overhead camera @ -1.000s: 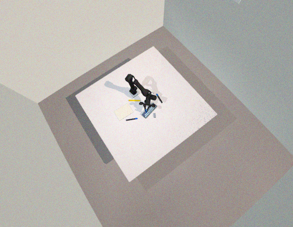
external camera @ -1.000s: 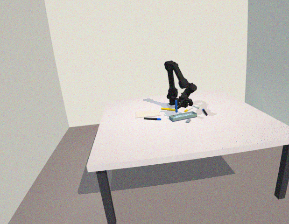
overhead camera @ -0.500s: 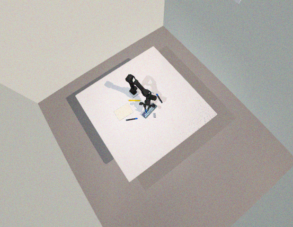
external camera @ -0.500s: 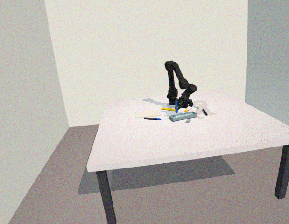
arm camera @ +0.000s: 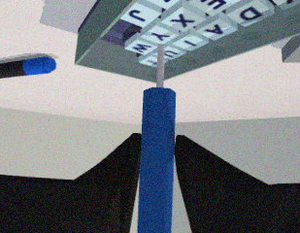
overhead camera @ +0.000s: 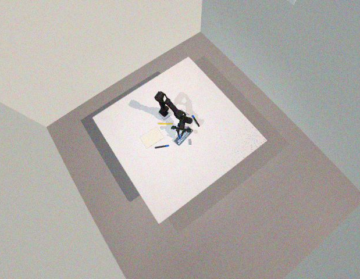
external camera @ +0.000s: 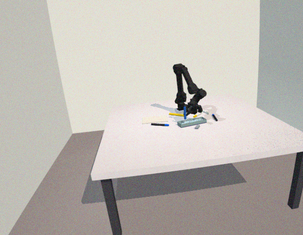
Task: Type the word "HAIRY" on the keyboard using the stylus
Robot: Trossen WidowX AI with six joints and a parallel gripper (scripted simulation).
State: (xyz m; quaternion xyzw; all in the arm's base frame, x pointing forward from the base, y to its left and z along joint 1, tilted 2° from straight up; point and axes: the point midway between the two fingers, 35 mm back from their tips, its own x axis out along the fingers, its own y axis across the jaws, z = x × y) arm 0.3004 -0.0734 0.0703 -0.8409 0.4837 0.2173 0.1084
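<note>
Now: gripper tip 9 cm short of the small grey block, 7 cm above it and 5 cm to the right of it. Round my gripper tip: stylus tip: 5 cm below; yellow marker: 23 cm behind, 7 cm below, 3 cm to the left; blue stylus: 1 cm below.
</note>
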